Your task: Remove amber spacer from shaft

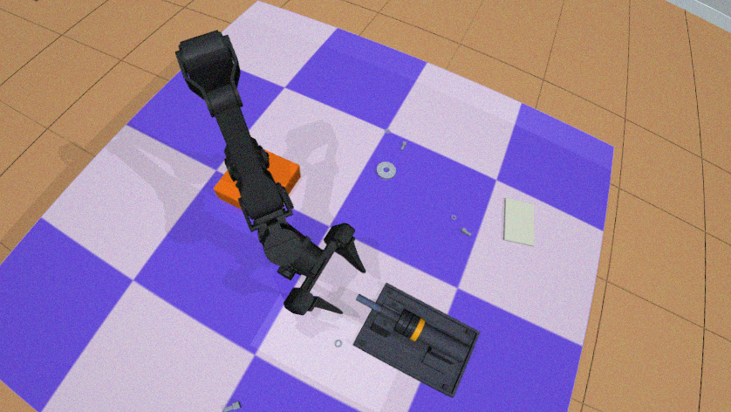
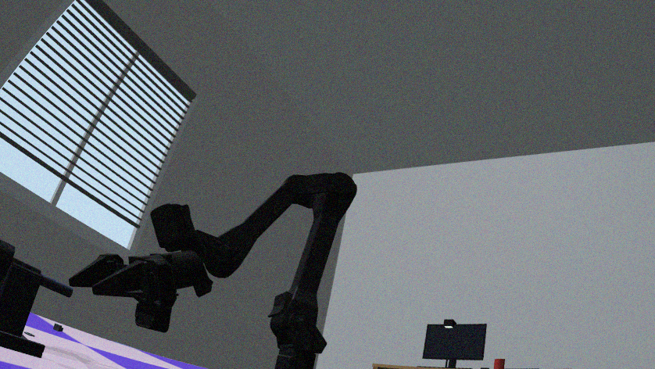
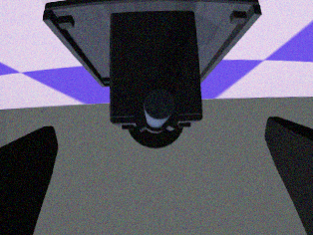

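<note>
Now: the shaft 90 mm ahead of my gripper tip, 10 mm to the right of it and 10 mm below it. The rest, counted from my gripper tip: amber spacer 140 mm ahead, 10 mm to the right, 10 mm below; pale card 360 mm to the left, 300 mm ahead, 90 mm below.
</note>
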